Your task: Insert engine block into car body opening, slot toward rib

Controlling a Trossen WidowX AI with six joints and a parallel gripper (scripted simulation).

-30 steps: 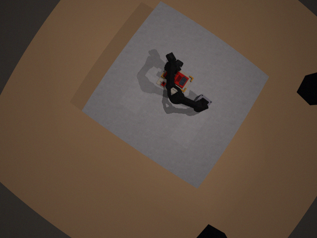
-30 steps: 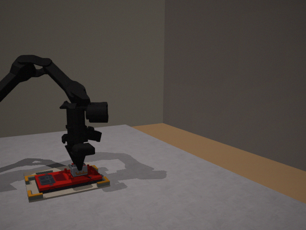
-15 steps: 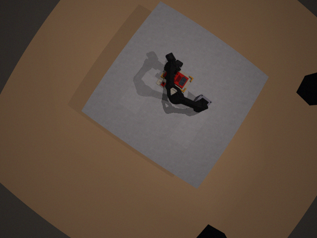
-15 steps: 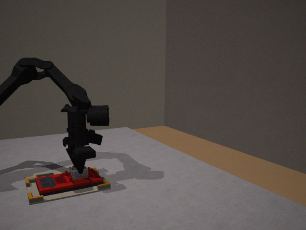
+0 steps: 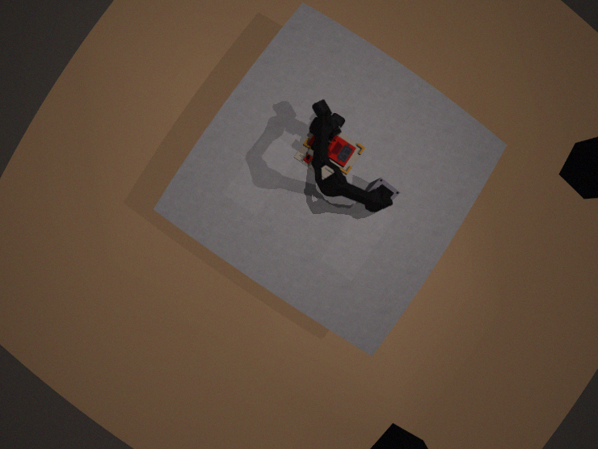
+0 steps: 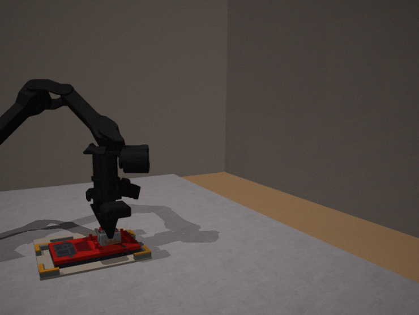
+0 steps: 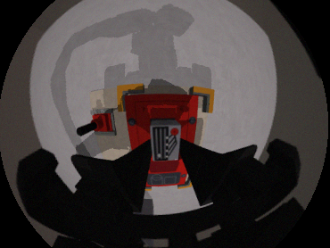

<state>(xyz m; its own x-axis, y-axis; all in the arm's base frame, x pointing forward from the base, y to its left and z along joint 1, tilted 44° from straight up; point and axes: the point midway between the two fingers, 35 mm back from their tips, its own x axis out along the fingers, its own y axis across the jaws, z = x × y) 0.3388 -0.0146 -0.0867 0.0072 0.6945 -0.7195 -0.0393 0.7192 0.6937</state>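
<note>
The grey engine block is 1 cm below my gripper tip.
</note>
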